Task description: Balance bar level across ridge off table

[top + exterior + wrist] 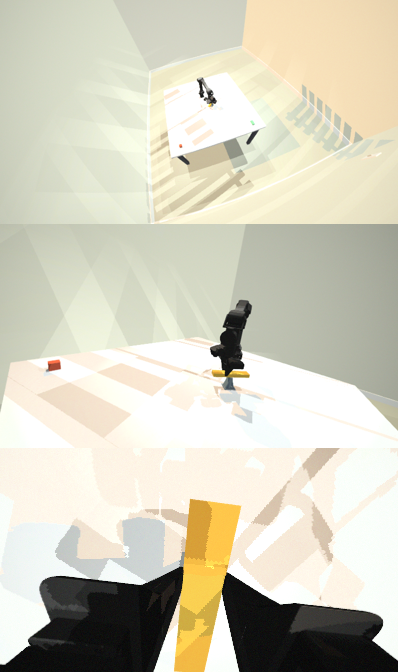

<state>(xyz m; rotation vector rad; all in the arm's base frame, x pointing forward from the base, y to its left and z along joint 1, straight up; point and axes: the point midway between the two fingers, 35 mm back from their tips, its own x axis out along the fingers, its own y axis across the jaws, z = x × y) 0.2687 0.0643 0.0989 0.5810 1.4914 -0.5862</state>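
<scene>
Right now the yellow bar is 2 cm behind my gripper tip and 2 cm to the left of it. Also, from my gripper tip: green block: 47 cm ahead, 44 cm to the left, 6 cm below; then red block: 47 cm ahead, 56 cm to the right, 5 cm below.
</scene>
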